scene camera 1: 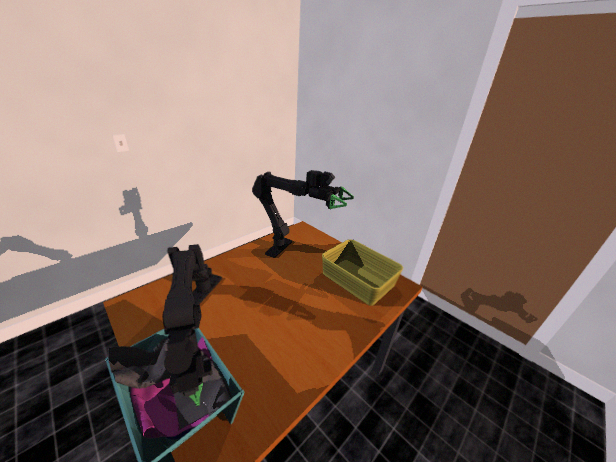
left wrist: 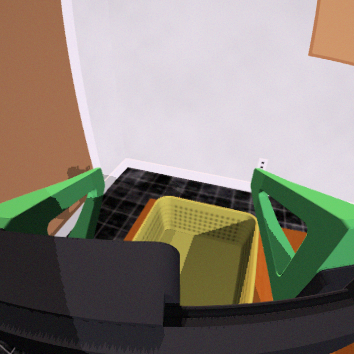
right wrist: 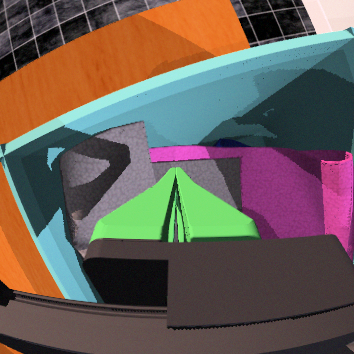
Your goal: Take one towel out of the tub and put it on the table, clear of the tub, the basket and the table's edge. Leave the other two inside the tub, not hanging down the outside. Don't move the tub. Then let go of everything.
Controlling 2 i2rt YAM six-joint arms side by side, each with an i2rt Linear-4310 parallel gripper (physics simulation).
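The turquoise tub (scene camera 1: 220, 361) (right wrist: 175, 107) stands at the lower left of scene camera 1. Inside it lie a magenta towel (scene camera 1: 160, 405) (right wrist: 280, 185) and a grey towel (scene camera 1: 187, 406) (right wrist: 135, 185). A small dark blue patch (right wrist: 232, 143) shows behind the magenta cloth. Grey-brown cloth (scene camera 1: 135, 376) is bunched near the left rim; whether it crosses the rim is unclear. My right gripper (scene camera 1: 198, 402) (right wrist: 175, 175) points down into the tub over the grey towel, its fingertips together with no cloth seen between them. My left gripper (scene camera 1: 349, 199) (left wrist: 177, 175) is open and empty, high above the table.
A yellow basket (scene camera 1: 347, 280) (left wrist: 205, 220), empty, stands near the right end of the wooden table (scene camera 1: 280, 350) (right wrist: 75, 90). The table's front edge runs diagonally from beside the basket to the bottom of scene camera 1. Walls stand behind the arms.
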